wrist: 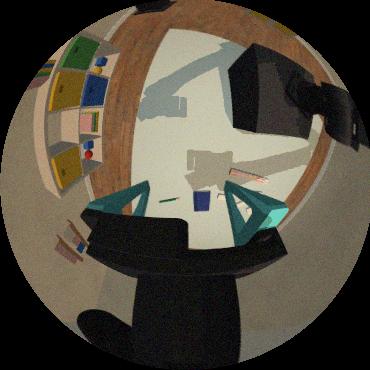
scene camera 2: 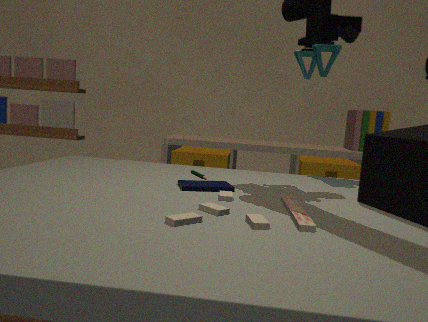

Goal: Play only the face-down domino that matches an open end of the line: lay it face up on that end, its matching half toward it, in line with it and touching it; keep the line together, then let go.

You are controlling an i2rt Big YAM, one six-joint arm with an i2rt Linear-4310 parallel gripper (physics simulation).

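Where they show: gripper, between the fingertips: (wrist: 186, 184) (scene camera 2: 315, 78); arm's base, origin of its link: (wrist: 301, 94).
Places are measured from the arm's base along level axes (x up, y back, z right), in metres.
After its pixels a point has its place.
Observation:
The line of face-up dominoes (scene camera 2: 299, 214) (wrist: 248, 176) lies on the table with reddish pips; the pips are too small to read. Several plain pale dominoes lie apart from it: one (scene camera 2: 257, 221) {x -0.165, y -0.386, z -0.220 m} left of the line's near end, one (scene camera 2: 214, 208) {x -0.165, y -0.465, z -0.167 m} in the middle, one (scene camera 2: 183, 219) {x -0.166, y -0.500, z -0.252 m} farthest left, and one (scene camera 2: 226, 195) {x -0.165, y -0.459, z -0.051 m} beside the dark blue block. In the wrist view they are partly hidden behind a finger. My gripper (scene camera 2: 315, 77) {x 0.107, y -0.284, z 0.203 m} (wrist: 186, 184) {x 0.107, y -0.284, z 0.203 m} is open and empty, high above the table, with its fingers pointing down in scene camera 2.
A dark blue flat block (scene camera 2: 205, 186) {x -0.165, y -0.517, z 0.019 m} (wrist: 202, 201) {x -0.165, y -0.518, z 0.050 m} and a green pencil (scene camera 2: 198, 174) {x -0.170, y -0.570, z 0.200 m} (wrist: 169, 200) {x -0.166, y -0.567, z 0.198 m} lie behind the dominoes. A large black box (scene camera 2: 400, 175) {x -0.095, y -0.124, z -0.029 m} (wrist: 270, 95) {x -0.006, y -0.080, z 0.087 m} stands at the right. The arm's shadow falls by the line. A shelf unit (wrist: 41, 117) stands beyond the table (scene camera 2: 100, 250) {x -0.175, y -0.569, z -0.392 m}.

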